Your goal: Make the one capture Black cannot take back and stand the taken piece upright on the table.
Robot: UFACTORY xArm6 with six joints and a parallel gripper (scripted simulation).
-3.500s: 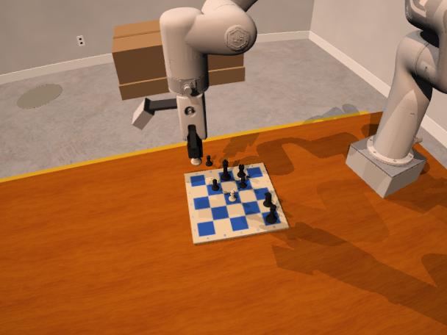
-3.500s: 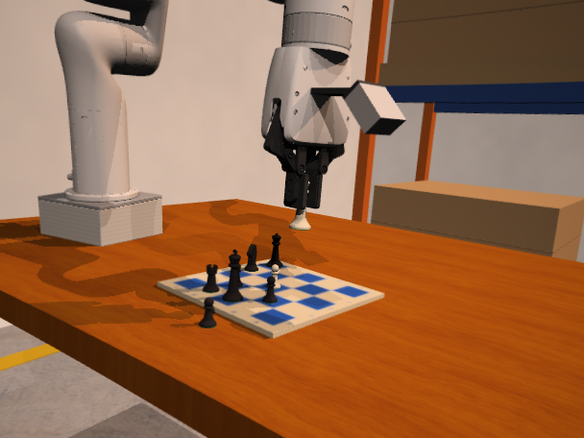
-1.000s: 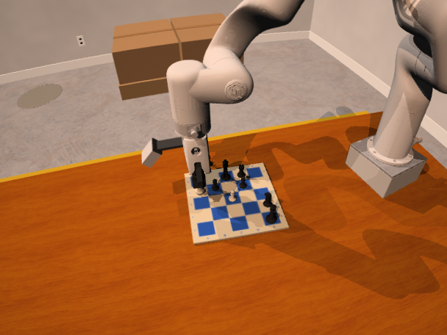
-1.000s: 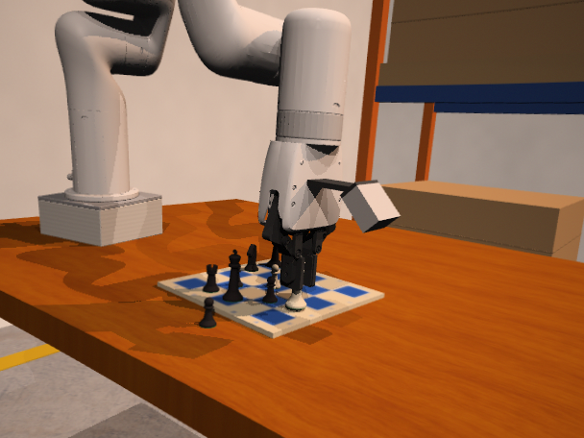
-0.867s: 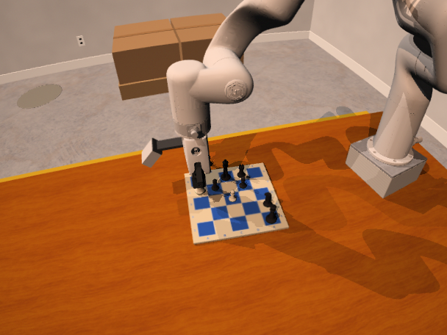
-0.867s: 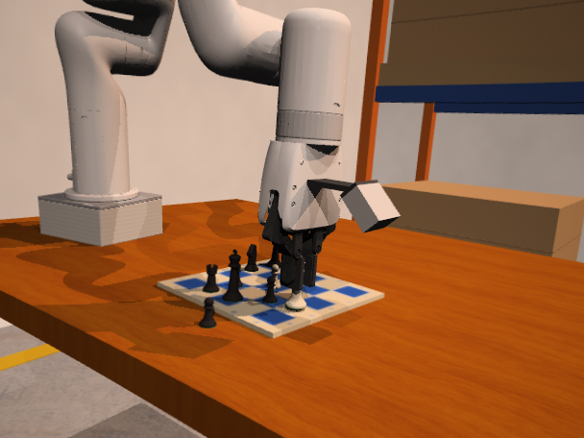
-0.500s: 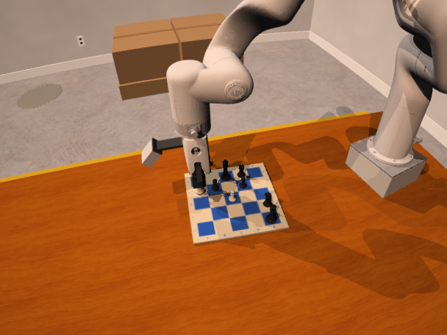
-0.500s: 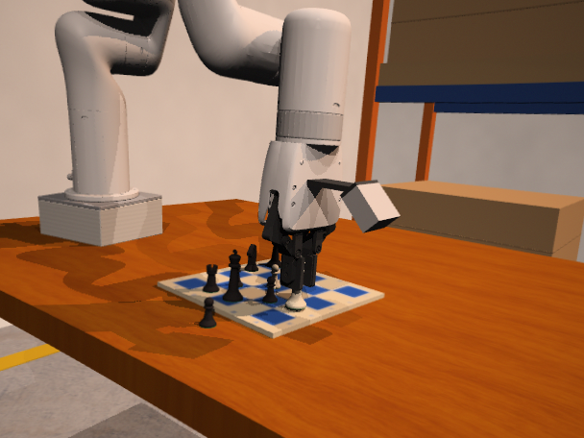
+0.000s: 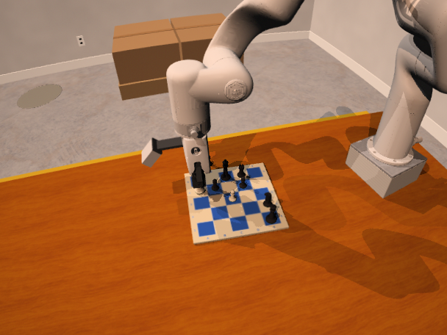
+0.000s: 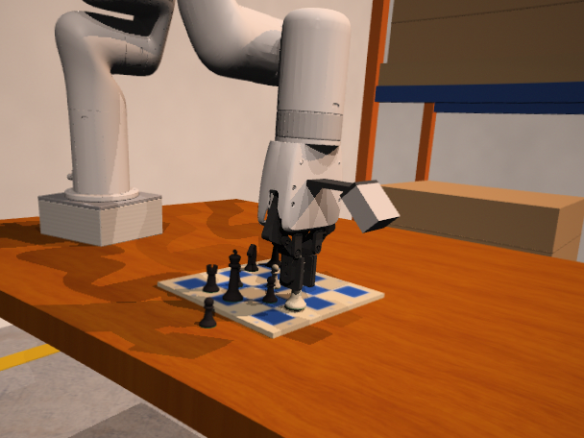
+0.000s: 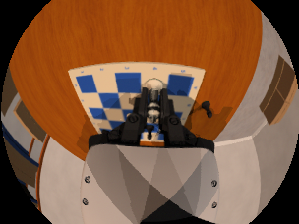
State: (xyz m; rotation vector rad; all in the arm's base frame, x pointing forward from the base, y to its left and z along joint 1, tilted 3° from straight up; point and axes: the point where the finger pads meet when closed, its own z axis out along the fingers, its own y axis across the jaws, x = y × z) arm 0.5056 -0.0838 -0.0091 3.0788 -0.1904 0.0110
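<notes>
Now: hand 10 mm above the tall white piece. Also, from my hand: white pawn (70 mm behind, 50 mm to the left, 40 mm below); then blue-and-cream chessboard (70 mm behind, 50 mm to the left, 50 mm below); then black tall piece (80 mm behind, 30 mm to the right, 20 mm below).
</notes>
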